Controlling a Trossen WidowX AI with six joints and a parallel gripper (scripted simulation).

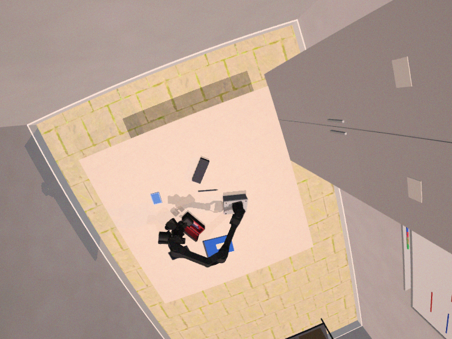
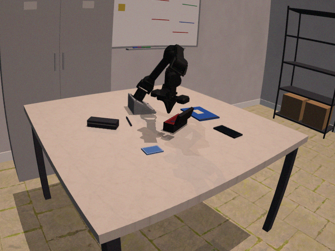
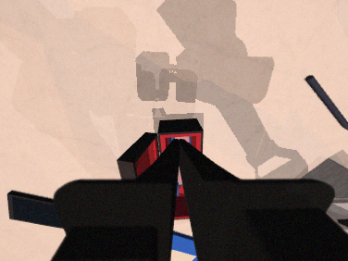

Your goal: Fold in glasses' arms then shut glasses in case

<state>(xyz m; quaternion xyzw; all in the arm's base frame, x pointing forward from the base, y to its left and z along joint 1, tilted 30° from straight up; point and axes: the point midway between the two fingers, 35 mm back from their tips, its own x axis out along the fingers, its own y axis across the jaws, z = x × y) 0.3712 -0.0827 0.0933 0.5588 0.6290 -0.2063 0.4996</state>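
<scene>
The glasses case lies 10 cm to the left of my hand, 9 cm below it and 3 cm behind it. Also, from my hand: black lid: 11 cm to the left, 7 cm below, 1 cm behind; small blue card: 16 cm to the right, 14 cm below, 13 cm ahead; black box: 26 cm to the right, 22 cm behind, 12 cm below.
</scene>
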